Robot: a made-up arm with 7 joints.
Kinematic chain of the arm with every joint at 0, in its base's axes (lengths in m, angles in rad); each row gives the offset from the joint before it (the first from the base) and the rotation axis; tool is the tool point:
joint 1: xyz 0 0 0.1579 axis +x
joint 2: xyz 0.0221 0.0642 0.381 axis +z
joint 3: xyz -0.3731 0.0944 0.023 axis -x
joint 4: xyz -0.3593 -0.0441 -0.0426 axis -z
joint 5: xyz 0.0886 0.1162 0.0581 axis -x
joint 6: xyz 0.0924 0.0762 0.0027 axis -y
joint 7: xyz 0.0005 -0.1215 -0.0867 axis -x
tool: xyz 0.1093 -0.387 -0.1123
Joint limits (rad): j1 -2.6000..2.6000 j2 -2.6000..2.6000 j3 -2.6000..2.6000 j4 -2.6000..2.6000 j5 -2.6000..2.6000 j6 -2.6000..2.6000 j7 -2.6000..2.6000
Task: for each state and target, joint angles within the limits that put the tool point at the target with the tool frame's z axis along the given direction. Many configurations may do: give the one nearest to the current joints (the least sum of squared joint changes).
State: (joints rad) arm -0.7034 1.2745 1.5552 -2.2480 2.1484 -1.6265 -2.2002
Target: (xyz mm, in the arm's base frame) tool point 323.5 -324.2 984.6 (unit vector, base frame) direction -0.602 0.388 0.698
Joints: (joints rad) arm -0.4884 1.6754 1.4348 -2.1577 1.6223 -2.0020 -2.3438
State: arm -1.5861 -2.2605 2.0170 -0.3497 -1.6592 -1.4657 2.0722
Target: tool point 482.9 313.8 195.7 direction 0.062 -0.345 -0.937
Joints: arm -0.9600 -2.1320 2.5589 0.4373 -1.6482 -1.0570 2.6000
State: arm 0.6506 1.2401 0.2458 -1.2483 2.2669 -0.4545 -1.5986
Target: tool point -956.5 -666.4 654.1 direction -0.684 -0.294 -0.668
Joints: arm 0.8725 0.5985 0.3097 -1.7178 2.6000 -0.0277 -0.7727
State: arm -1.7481 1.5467 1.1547 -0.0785 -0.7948 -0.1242 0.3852
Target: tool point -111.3 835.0 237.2 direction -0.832 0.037 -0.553
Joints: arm -2.0611 0.9510 1.3164 0.2195 -0.6010 0.1027 0.5331
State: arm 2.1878 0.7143 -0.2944 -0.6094 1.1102 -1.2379 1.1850
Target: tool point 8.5 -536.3 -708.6 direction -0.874 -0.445 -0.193
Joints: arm 1.9225 1.2564 -1.1234 -1.2096 1.5071 -0.8831 0.6026
